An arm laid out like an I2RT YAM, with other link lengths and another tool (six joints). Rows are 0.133 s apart.
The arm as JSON. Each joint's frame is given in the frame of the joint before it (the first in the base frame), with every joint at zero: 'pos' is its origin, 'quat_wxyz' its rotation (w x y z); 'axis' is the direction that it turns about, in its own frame. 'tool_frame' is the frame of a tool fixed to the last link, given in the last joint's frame.
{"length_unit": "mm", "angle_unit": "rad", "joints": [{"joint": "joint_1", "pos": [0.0, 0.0, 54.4], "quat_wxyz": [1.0, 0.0, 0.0, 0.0], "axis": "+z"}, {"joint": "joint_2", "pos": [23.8, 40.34, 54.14], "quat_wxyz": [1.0, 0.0, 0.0, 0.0], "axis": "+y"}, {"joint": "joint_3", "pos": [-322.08, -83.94, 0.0], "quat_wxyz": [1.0, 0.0, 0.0, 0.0], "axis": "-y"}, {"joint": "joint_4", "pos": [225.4, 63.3, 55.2], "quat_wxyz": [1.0, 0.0, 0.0, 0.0], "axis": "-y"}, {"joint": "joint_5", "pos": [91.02, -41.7, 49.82], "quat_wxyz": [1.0, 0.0, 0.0, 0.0], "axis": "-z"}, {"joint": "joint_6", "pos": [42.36, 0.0, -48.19], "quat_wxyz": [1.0, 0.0, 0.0, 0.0], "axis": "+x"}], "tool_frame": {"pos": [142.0, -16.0, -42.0], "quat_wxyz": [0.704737, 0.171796, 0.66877, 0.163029]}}
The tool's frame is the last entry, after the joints.
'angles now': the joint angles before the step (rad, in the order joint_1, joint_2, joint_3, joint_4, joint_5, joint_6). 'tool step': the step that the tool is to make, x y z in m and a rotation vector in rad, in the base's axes. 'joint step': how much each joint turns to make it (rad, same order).
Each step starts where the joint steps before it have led.
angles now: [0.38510 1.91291 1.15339 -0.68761 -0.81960 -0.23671]
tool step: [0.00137 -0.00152 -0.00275 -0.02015 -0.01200 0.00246]
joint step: [0.00457 0.00038 0.00040 0.00264 0.02327 -0.00116]
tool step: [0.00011 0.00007 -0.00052 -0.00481 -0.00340 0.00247]
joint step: [0.00270 -0.00001 0.00071 0.00008 0.00573 -0.00072]
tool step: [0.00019 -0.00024 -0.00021 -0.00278 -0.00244 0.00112]
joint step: [0.00074 -0.00037 0.00044 -0.00044 0.00343 -0.00117]
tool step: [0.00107 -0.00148 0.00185 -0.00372 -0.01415 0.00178]
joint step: [-0.00115 -0.00952 -0.00002 -0.00190 0.00839 -0.00573]
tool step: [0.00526 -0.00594 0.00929 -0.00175 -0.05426 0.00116]
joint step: [-0.01183 -0.03893 0.00000 -0.00498 0.01983 -0.02251]
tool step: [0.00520 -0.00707 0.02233 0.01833 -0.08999 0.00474]
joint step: [-0.01792 -0.07895 0.00001 -0.01218 0.01069 -0.03470]
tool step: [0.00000 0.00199 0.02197 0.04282 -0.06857 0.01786]
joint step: [-0.00229 -0.06561 -0.00002 -0.00075 -0.02061 -0.02099]
